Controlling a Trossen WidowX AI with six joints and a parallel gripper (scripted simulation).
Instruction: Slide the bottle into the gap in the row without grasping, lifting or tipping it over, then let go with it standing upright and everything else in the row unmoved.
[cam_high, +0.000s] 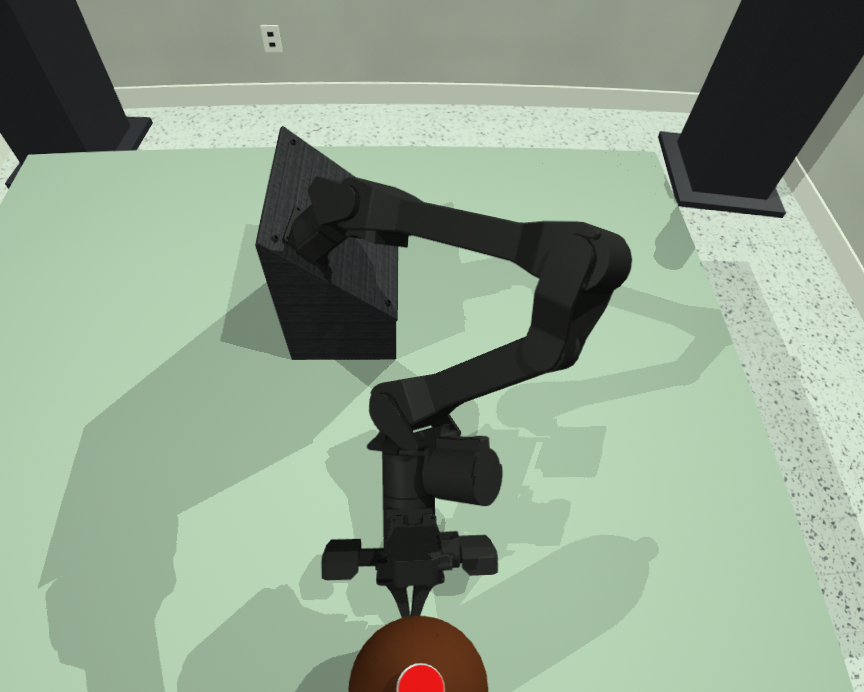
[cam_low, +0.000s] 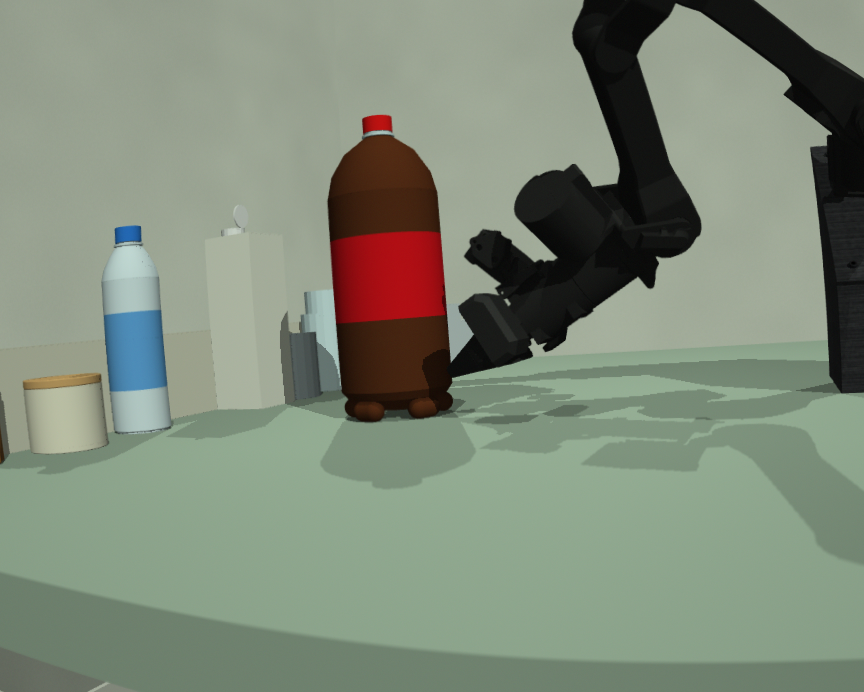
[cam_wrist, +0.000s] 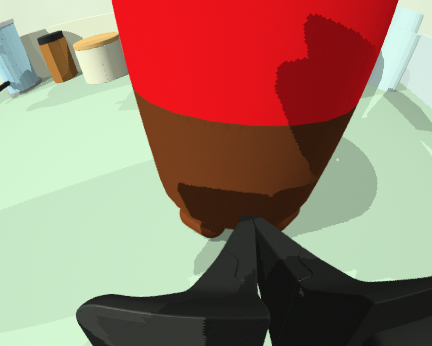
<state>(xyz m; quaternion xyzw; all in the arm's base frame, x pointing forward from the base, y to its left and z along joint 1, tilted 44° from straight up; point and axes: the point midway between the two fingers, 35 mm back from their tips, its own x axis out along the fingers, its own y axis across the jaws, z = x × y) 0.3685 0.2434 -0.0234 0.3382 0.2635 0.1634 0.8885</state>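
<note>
The brown cola bottle is 90 mm ahead of my hand, 10 mm to the left of it and 90 mm above it. From my hand the other things lie so: cream canister 310 mm ahead, 260 mm to the left, 20 mm below; grey cup 350 mm ahead, 150 mm to the right, 30 mm below; blue-labelled water bottle 330 mm ahead, 150 mm to the left, 50 mm above.
</note>
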